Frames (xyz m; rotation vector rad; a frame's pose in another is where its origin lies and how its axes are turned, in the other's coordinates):
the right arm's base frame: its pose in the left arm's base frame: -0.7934 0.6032 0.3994 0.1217 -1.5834 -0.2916
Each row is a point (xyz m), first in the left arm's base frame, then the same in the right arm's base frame.
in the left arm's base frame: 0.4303 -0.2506 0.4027
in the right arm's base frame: 0.1768 -0.6924 -1.3099
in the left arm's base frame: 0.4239 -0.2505 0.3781
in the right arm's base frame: 0.1532 -0.6994 -1.3032
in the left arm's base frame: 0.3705 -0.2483 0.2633
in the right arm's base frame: 0.0438 -0.7327 -1.2488
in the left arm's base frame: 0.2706 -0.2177 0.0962
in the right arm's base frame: -0.1216 -0.7571 -1.1445
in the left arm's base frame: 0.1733 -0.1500 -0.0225
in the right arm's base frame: -0.2500 -0.7330 -1.0392
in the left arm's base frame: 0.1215 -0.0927 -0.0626
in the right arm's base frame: -0.3015 -0.6938 -0.9811
